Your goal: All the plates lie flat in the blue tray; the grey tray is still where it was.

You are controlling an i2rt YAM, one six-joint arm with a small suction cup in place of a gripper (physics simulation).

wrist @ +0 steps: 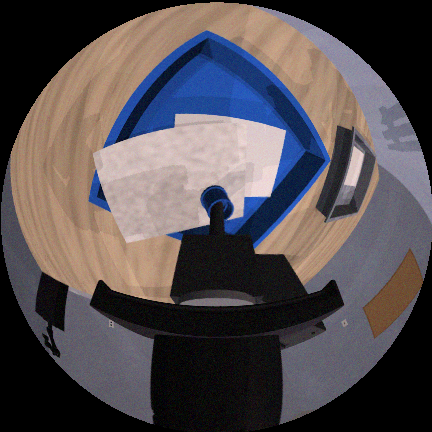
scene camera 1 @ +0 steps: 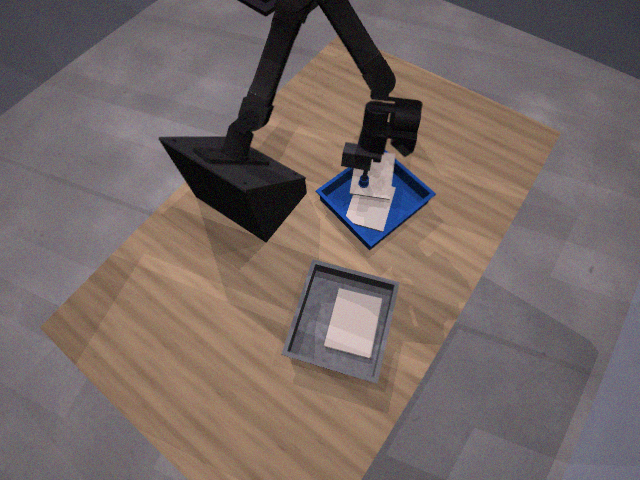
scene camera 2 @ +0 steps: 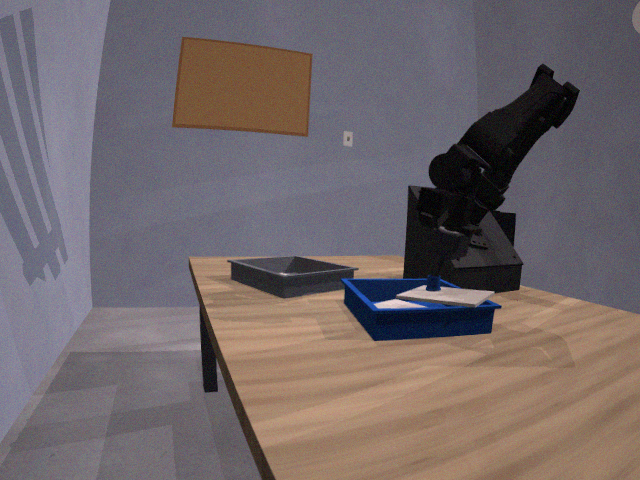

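Seen in the pictures: hand at its tool point: [wrist: 216, 194] [scene camera 1: 362, 186] [scene camera 2: 430, 293]; arm's base at its link origin: [scene camera 1: 233, 158].
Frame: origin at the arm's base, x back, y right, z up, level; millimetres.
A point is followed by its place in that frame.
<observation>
My suction cup [scene camera 1: 363, 180] {x -244, y -230, z -137 mm} [scene camera 2: 433, 283] [wrist: 217, 200] is on the top face of a white plate [scene camera 1: 380, 173] {x -256, y -292, z -128 mm} [scene camera 2: 457, 296] {x -237, y -308, z -126 mm} [wrist: 165, 175] {x -246, y -290, z -127 mm}, near one of its edges. This plate is tilted, low over the blue tray [scene camera 1: 405, 201] {x -353, y -296, z -177 mm} [scene camera 2: 434, 322] {x -306, y -349, z -154 mm} [wrist: 200, 82] {x -355, y -307, z -177 mm}, and reaches over its rim; whether it touches the rim is unclear. Another white plate [scene camera 1: 369, 212] {x -302, y -195, z -172 mm} [scene camera 2: 397, 303] {x -280, y -163, z -172 mm} [wrist: 266, 155] {x -316, y -179, z -172 mm} lies in the blue tray, partly covered by the held one. A third white plate [scene camera 1: 354, 322] {x -478, y 68, z -166 mm} [wrist: 355, 167] {x -489, y 91, z -166 mm} lies flat in the grey tray [scene camera 1: 310, 320] {x -393, y 137, z -177 mm} [scene camera 2: 310, 283] {x -429, y -33, z -154 mm}; the grey tray's wall hides it in scene camera 2.
The arm's black wedge-shaped base [scene camera 1: 242, 180] {x -111, y 46, z 61 mm} [scene camera 2: 485, 276] {x -7, y -108, z -133 mm} stands on the wooden table [scene camera 1: 180, 361] {x -231, y 430, z -180 mm} [scene camera 2: 387, 403] {x -463, y -522, z -180 mm} beside the blue tray. The grey tray stands apart from the blue tray, with a strip of table between them. A brown board [scene camera 2: 241, 86] [wrist: 397, 297] hangs on the wall.
</observation>
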